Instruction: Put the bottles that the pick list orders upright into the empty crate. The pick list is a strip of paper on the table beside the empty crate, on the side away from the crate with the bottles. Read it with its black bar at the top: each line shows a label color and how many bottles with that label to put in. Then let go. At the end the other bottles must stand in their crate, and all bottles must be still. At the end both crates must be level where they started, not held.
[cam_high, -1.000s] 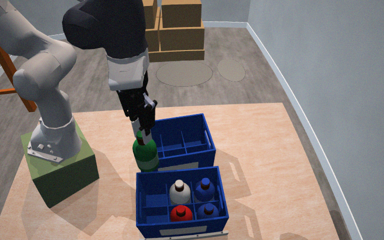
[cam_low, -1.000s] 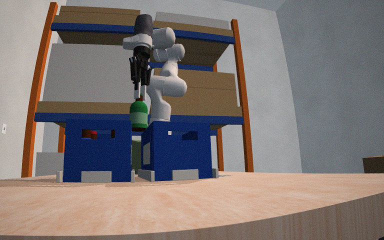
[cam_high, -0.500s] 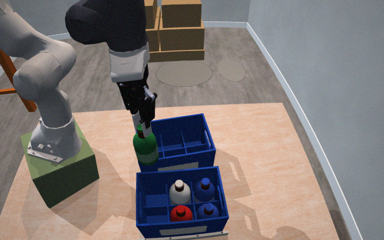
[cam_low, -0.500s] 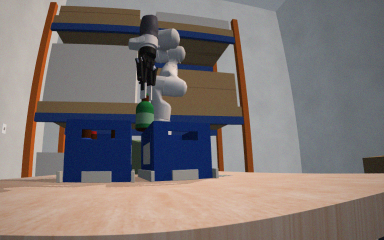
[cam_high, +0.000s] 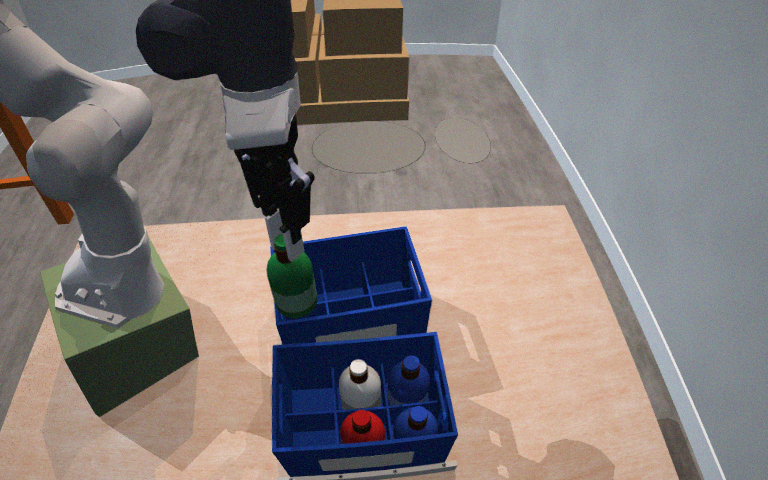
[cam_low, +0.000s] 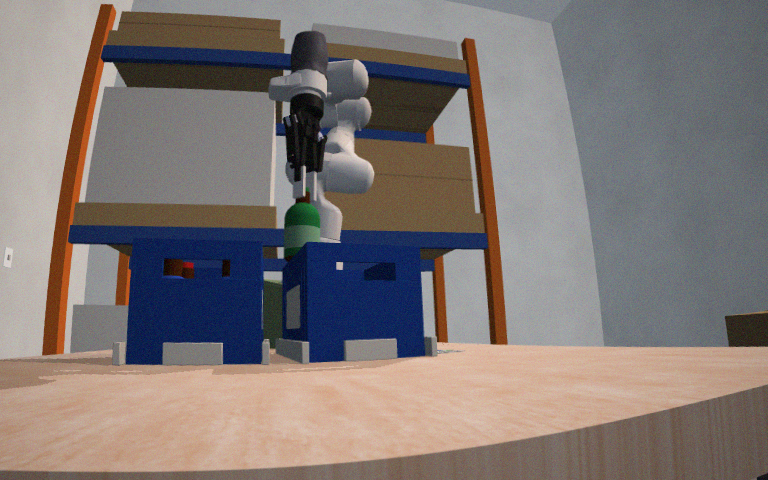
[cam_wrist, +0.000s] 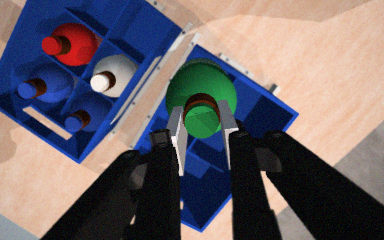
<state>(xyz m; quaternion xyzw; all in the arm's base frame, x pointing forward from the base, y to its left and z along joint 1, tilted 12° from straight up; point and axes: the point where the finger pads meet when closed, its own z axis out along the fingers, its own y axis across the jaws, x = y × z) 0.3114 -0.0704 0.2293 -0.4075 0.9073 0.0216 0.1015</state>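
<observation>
Right now my hand is 80 mm above the green-labelled bottle. Also, from my hand: red bottle: 260 mm below, 210 mm to the right, 100 mm ahead; blue bottle: 260 mm below, 180 mm ahead, 120 mm to the right; white bottle: 260 mm below, 120 mm to the right, 100 mm ahead.
</observation>
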